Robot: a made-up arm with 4 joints. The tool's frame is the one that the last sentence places.
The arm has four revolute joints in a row. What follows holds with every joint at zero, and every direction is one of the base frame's.
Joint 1 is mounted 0.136 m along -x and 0.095 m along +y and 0.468 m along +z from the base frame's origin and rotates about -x.
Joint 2 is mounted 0.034 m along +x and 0.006 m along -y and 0.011 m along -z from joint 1 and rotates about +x.
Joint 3 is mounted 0.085 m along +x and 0.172 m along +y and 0.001 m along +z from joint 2 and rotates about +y.
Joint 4 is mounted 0.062 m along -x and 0.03 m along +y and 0.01 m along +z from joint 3 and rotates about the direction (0.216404, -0.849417, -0.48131).
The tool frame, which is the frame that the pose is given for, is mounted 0.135 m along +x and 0.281 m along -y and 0.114 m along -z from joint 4; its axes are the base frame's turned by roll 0.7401, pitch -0.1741 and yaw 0.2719 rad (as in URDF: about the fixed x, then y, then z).
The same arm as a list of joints. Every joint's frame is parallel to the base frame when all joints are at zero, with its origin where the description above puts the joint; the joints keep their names.
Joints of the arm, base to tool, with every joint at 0 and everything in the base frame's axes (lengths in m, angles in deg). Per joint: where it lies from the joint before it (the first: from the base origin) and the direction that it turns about. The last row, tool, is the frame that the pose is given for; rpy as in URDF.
joint 1: xyz -0.136 0.095 0.468 axis -x
joint 2: xyz 0.034 -0.006 -0.011 axis +x
joint 3: xyz 0.085 0.172 0.001 axis +y
joint 4: xyz -0.062 0.03 0.01 axis 0.216404 -0.849417 -0.48131
tool: xyz 0.135 -0.281 -0.114 rpy 42.4 -9.98 15.58

